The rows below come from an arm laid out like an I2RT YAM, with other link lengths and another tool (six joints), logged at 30 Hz.
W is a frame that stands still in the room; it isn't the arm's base.
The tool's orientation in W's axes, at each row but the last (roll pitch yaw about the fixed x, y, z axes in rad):
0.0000 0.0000 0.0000
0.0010 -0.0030 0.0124
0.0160 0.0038 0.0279
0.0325 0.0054 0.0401
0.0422 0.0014 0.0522
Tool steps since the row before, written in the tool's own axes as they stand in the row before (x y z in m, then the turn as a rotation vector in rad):
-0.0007 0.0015 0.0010 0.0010 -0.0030 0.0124
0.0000 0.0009 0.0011 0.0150 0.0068 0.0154
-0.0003 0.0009 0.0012 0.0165 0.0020 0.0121
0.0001 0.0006 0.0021 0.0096 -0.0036 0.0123
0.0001 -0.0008 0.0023 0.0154 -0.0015 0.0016
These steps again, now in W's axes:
-0.0007 0.0015 0.0010 0.0010 -0.0030 0.0124
0.0000 0.0009 0.0011 0.0149 0.0070 0.0155
-0.0003 0.0009 0.0012 0.0165 0.0023 0.0121
0.0001 0.0005 0.0021 0.0098 -0.0036 0.0121
0.0001 -0.0009 0.0023 0.0155 -0.0008 0.0015

